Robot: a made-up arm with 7 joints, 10 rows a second.
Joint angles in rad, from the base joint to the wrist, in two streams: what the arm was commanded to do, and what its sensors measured. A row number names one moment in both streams.
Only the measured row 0 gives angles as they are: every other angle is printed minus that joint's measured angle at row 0.
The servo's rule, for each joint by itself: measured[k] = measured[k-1] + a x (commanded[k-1-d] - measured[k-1]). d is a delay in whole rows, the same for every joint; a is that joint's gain. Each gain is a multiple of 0.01, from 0.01 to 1. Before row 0 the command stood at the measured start. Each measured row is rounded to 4 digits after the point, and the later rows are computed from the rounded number. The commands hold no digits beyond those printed.
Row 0, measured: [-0.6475 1.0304 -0.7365 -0.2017 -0.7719 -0.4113 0.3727]
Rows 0 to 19, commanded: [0.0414 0.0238 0.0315 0.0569 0.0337 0.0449 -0.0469]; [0.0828 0.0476 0.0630 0.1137 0.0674 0.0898 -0.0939]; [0.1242 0.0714 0.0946 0.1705 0.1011 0.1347 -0.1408]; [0.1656 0.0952 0.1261 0.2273 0.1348 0.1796 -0.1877]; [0.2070 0.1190 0.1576 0.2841 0.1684 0.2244 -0.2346]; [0.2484 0.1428 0.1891 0.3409 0.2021 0.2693 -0.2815]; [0.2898 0.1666 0.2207 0.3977 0.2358 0.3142 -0.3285]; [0.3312 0.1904 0.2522 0.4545 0.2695 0.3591 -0.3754]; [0.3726 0.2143 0.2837 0.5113 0.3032 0.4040 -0.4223]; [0.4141 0.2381 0.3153 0.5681 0.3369 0.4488 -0.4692]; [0.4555 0.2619 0.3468 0.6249 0.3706 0.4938 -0.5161]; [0.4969 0.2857 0.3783 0.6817 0.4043 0.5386 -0.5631]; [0.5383 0.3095 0.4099 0.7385 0.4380 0.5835 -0.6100]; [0.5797 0.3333 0.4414 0.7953 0.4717 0.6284 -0.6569]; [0.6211 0.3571 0.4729 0.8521 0.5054 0.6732 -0.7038]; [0.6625 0.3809 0.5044 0.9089 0.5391 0.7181 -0.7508]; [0.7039 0.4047 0.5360 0.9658 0.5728 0.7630 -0.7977]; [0.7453 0.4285 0.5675 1.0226 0.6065 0.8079 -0.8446]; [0.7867 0.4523 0.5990 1.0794 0.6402 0.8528 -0.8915]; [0.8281 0.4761 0.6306 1.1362 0.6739 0.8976 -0.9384]
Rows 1 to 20, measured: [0.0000 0.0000 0.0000 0.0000 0.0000 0.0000 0.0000]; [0.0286 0.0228 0.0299 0.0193 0.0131 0.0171 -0.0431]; [0.0660 0.0466 0.0613 0.0514 0.0343 0.0447 -0.0898]; [0.1062 0.0704 0.0929 0.0919 0.0604 0.0789 -0.1367]; [0.1472 0.0942 0.1244 0.1379 0.0894 0.1172 -0.1836]; [0.1885 0.1180 0.1559 0.1876 0.1202 0.1579 -0.2305]; [0.2298 0.1418 0.1874 0.2397 0.1521 0.2002 -0.2774]; [0.2712 0.1656 0.2190 0.2934 0.1847 0.2435 -0.3244]; [0.3126 0.1894 0.2505 0.3482 0.2178 0.2874 -0.3713]; [0.3540 0.2133 0.2820 0.4037 0.2511 0.3317 -0.4182]; [0.3955 0.2371 0.3136 0.4596 0.2846 0.3762 -0.4651]; [0.4369 0.2609 0.3451 0.5158 0.3181 0.4209 -0.5120]; [0.4783 0.2847 0.3766 0.5722 0.3517 0.4656 -0.5590]; [0.5197 0.3085 0.4082 0.6287 0.3854 0.5104 -0.6059]; [0.5611 0.3323 0.4397 0.6853 0.4191 0.5552 -0.6528]; [0.6025 0.3561 0.4712 0.7420 0.4528 0.6000 -0.6997]; [0.6439 0.3799 0.5027 0.7987 0.4865 0.6449 -0.7467]; [0.6853 0.4037 0.5343 0.8555 0.5202 0.6898 -0.7936]; [0.7267 0.4275 0.5658 0.9123 0.5539 0.7347 -0.8405]; [0.7681 0.4513 0.5973 0.9691 0.5876 0.7796 -0.8874]
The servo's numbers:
d 1
a 0.69 0.96 0.95 0.34 0.39 0.38 0.92

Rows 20 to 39, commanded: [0.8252 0.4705 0.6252 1.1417 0.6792 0.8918 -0.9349]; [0.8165 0.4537 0.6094 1.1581 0.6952 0.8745 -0.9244]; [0.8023 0.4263 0.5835 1.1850 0.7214 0.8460 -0.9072]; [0.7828 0.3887 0.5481 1.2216 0.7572 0.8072 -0.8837]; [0.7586 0.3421 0.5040 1.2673 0.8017 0.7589 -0.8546]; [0.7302 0.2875 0.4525 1.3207 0.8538 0.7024 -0.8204]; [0.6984 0.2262 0.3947 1.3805 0.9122 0.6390 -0.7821]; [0.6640 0.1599 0.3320 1.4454 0.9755 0.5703 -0.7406]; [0.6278 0.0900 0.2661 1.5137 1.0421 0.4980 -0.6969]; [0.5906 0.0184 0.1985 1.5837 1.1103 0.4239 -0.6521]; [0.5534 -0.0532 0.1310 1.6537 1.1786 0.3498 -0.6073]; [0.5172 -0.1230 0.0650 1.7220 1.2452 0.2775 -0.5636]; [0.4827 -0.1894 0.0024 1.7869 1.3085 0.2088 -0.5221]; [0.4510 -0.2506 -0.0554 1.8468 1.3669 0.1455 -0.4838]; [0.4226 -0.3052 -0.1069 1.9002 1.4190 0.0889 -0.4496]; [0.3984 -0.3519 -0.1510 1.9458 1.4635 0.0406 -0.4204]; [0.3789 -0.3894 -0.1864 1.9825 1.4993 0.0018 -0.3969]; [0.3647 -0.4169 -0.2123 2.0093 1.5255 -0.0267 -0.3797]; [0.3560 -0.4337 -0.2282 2.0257 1.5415 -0.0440 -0.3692]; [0.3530 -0.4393 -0.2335 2.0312 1.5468 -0.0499 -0.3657]
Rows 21 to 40, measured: [0.8095 0.4751 0.6289 1.0259 0.6213 0.8244 -0.9343]; [0.8203 0.4707 0.6254 1.0653 0.6439 0.8500 -0.9349]; [0.8177 0.4544 0.6102 1.0969 0.6639 0.8593 -0.9252]; [0.8071 0.4274 0.5848 1.1269 0.6863 0.8542 -0.9086]; [0.7903 0.3902 0.5499 1.1591 0.7140 0.8363 -0.8857]; [0.7684 0.3440 0.5063 1.1959 0.7482 0.8069 -0.8571]; [0.7420 0.2898 0.4552 1.2383 0.7894 0.7672 -0.8233]; [0.7119 0.2287 0.3977 1.2866 0.8373 0.7185 -0.7854]; [0.6788 0.1627 0.3353 1.3406 0.8912 0.6622 -0.7442]; [0.6436 0.0929 0.2696 1.3995 0.9501 0.5998 -0.7007]; [0.6070 0.0214 0.2021 1.4621 1.0126 0.5330 -0.6560]; [0.5700 -0.0502 0.1346 1.5272 1.0773 0.4634 -0.6112]; [0.5336 -0.1201 0.0685 1.5934 1.1428 0.3928 -0.5674]; [0.4985 -0.1866 0.0057 1.6592 1.2074 0.3229 -0.5257]; [0.4657 -0.2480 -0.0523 1.7230 1.2696 0.2555 -0.4872]; [0.4360 -0.3029 -0.1042 1.7832 1.3279 0.1922 -0.4526]; [0.4101 -0.3499 -0.1487 1.8385 1.3808 0.1346 -0.4230]; [0.3886 -0.3878 -0.1845 1.8875 1.4270 0.0841 -0.3990]; [0.3721 -0.4157 -0.2109 1.9289 1.4654 0.0420 -0.3812]; [0.3610 -0.4330 -0.2273 1.9618 1.4951 0.0093 -0.3702]
